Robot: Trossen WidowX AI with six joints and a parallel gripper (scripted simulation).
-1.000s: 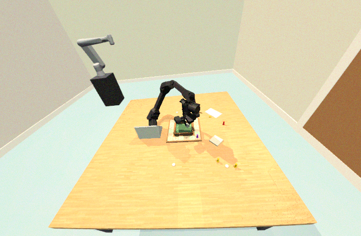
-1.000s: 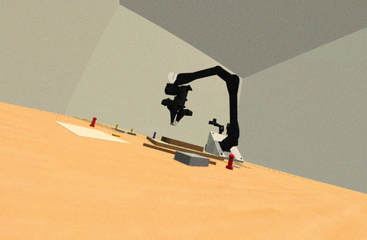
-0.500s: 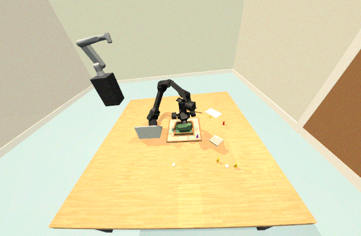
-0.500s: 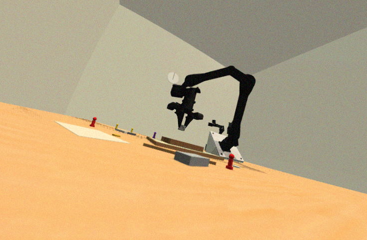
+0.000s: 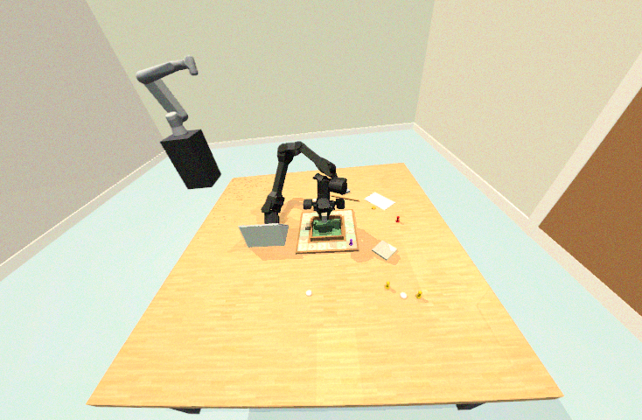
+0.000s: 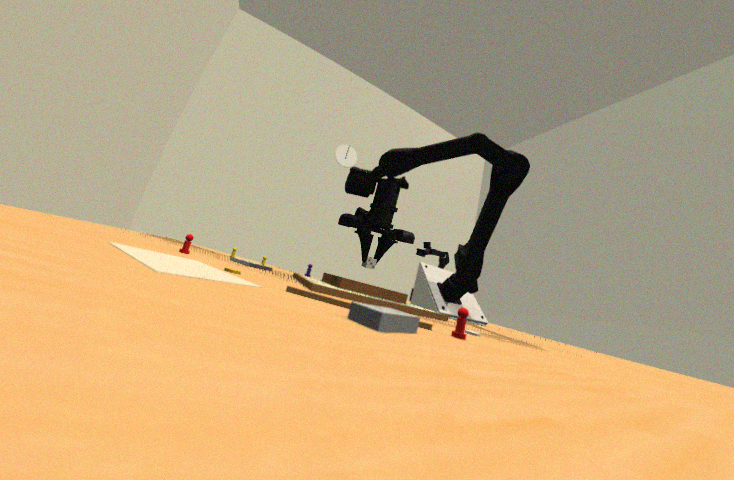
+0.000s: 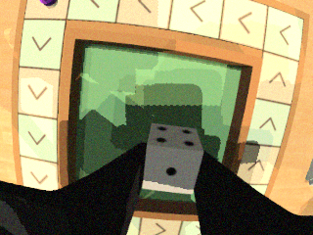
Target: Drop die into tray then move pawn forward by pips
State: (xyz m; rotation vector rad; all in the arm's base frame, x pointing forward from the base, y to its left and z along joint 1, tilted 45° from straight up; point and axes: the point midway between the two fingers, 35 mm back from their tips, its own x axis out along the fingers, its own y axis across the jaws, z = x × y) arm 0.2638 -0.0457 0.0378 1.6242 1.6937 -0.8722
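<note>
Now: the purple pawn 11 cm ahead of my gripper tip, 10 cm to the right of it and 5 cm below it. Also, from my gripper tip: white block: 25 cm ahead, 14 cm to the right, 8 cm below; white die: right at my gripper tip; green dice tray: 1 cm ahead, 1 cm to the left, 8 cm below.
</note>
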